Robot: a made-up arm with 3 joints. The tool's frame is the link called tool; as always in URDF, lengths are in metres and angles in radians. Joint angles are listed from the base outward.
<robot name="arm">
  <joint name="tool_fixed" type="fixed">
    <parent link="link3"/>
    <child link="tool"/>
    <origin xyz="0.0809 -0.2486 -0.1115" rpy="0 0 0"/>
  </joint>
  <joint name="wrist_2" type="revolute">
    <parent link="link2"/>
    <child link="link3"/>
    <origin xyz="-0.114 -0.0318 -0.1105" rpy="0 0 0"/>
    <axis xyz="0 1 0"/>
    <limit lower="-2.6" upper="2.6"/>
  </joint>
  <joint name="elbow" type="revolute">
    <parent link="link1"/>
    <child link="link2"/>
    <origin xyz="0.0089 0.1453 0.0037" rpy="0 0 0"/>
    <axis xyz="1 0 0"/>
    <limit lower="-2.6" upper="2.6"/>
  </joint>
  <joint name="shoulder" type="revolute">
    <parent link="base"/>
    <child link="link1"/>
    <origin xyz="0 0 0.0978" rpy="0 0 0"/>
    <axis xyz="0 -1 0"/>
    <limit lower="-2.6" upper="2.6"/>
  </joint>
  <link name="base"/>
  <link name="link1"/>
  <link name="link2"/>
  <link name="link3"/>
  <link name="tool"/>
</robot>
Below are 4 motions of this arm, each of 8 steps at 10 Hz.
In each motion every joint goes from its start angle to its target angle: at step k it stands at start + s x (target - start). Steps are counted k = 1, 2, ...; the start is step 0. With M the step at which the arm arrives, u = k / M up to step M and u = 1 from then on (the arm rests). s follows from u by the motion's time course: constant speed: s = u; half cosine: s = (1 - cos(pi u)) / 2; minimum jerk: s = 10 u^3 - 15 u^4 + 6 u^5.
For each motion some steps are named. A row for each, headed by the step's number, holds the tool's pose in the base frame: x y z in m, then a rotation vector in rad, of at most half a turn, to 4 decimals.
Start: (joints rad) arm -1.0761 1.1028 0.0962
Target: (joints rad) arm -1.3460 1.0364 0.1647
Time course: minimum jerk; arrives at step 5
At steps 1, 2, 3, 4, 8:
1: -0.3274 0.2223 -0.0320 1.0210 1.0639 -0.5522
2: -0.3382 0.2173 -0.0075 0.9990 1.1457 -0.5745
3: -0.3502 0.2100 0.0284 0.9681 1.2614 -0.6052
4: -0.3563 0.2048 0.0548 0.9461 1.3440 -0.6264
8: -0.3574 0.2037 0.0608 0.9412 1.3625 -0.6311

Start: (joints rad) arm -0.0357 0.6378 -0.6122
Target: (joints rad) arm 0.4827 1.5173 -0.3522
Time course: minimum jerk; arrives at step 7
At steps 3, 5, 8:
3: 0.0698 0.1221 -0.2173 0.9625 -0.6183 -0.1759
5: 0.1320 0.2748 -0.1774 1.4222 -0.6623 0.0127
8: 0.1411 0.3173 -0.1515 1.5512 -0.6649 0.1014

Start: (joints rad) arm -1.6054 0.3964 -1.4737
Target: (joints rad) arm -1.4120 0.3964 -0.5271
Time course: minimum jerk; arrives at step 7
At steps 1, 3, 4, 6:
1: -0.1450 -0.0966 0.0869 0.0177 0.1473 -0.3964
3: -0.1822 -0.0803 0.0607 0.0952 0.4034 -0.3876
4: -0.2114 -0.0671 0.0468 0.1536 0.5997 -0.3720
6: -0.2488 -0.0503 0.0367 0.2268 0.8557 -0.3403

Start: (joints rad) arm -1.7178 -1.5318 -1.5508
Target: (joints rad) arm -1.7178 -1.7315 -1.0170
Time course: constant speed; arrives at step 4
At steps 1, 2, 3, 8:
1: 0.2790 0.1008 0.0388 -0.0051 0.2349 1.5866
2: 0.2808 0.0980 0.0312 -0.1148 0.3326 1.6380
3: 0.2840 0.0947 0.0257 -0.2316 0.4257 1.6837
8: 0.2886 0.0911 0.0224 -0.3554 0.5139 1.7230

